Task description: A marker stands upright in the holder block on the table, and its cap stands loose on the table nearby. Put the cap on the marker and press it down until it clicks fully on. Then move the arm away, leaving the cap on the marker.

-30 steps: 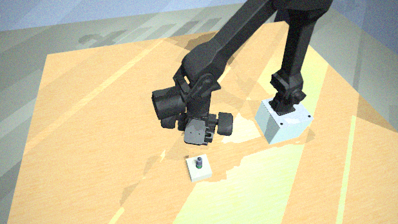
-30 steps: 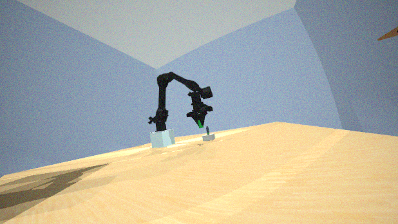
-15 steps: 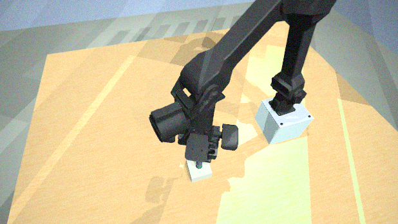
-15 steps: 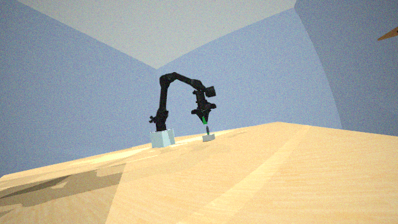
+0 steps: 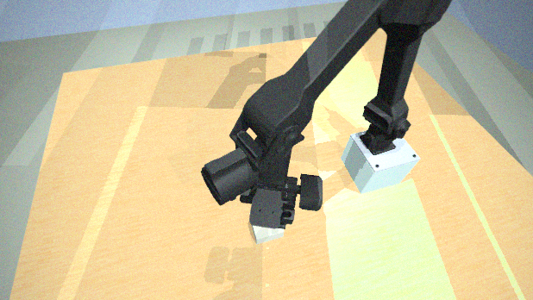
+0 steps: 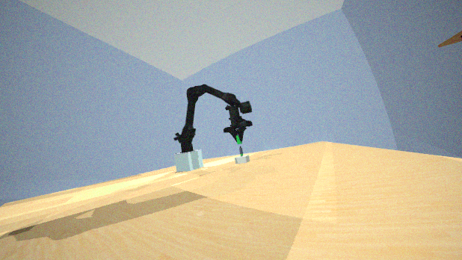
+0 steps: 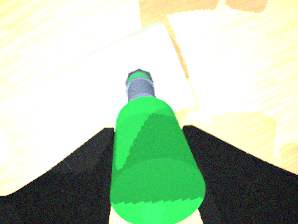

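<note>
Right now the holder block is 100 mm below my gripper tip. Round my gripper tip: green cap: 10 mm above.
</note>
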